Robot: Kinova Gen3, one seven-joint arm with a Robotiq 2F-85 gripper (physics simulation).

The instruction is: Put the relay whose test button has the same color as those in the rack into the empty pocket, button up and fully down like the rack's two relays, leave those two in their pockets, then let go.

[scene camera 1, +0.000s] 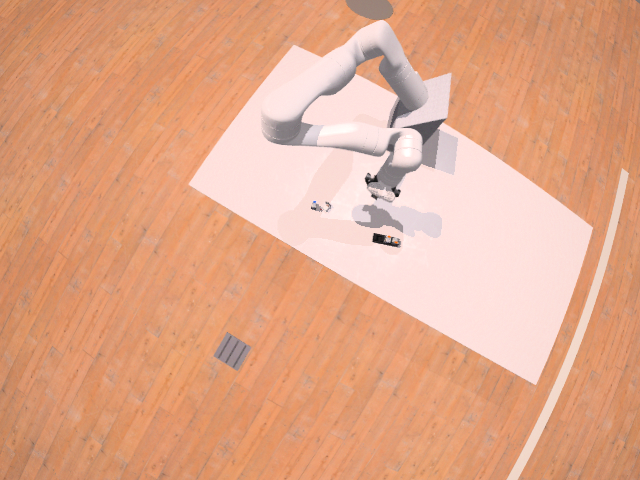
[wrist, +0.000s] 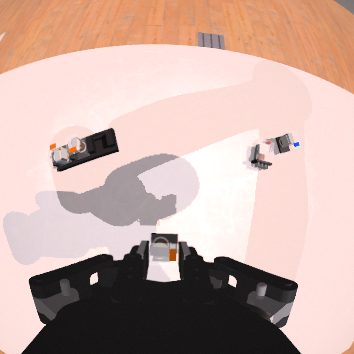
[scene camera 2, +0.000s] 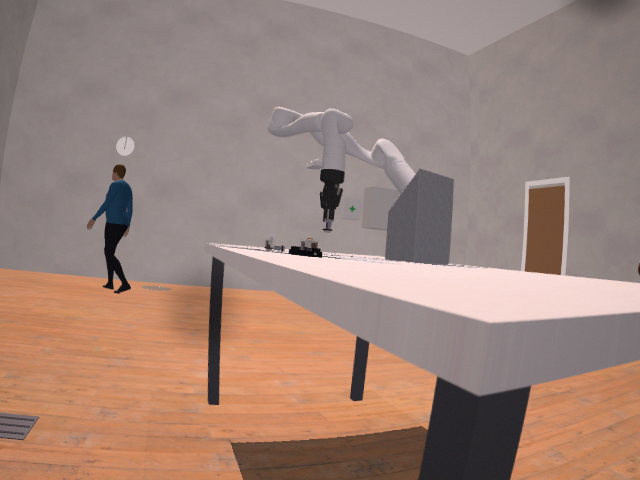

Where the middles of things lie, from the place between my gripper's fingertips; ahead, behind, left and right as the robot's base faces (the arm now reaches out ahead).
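Scene:
There's a black rack (wrist: 101,143) that sits 90 mm below my hand, 120 mm to the left of it and 120 mm ahead of it.

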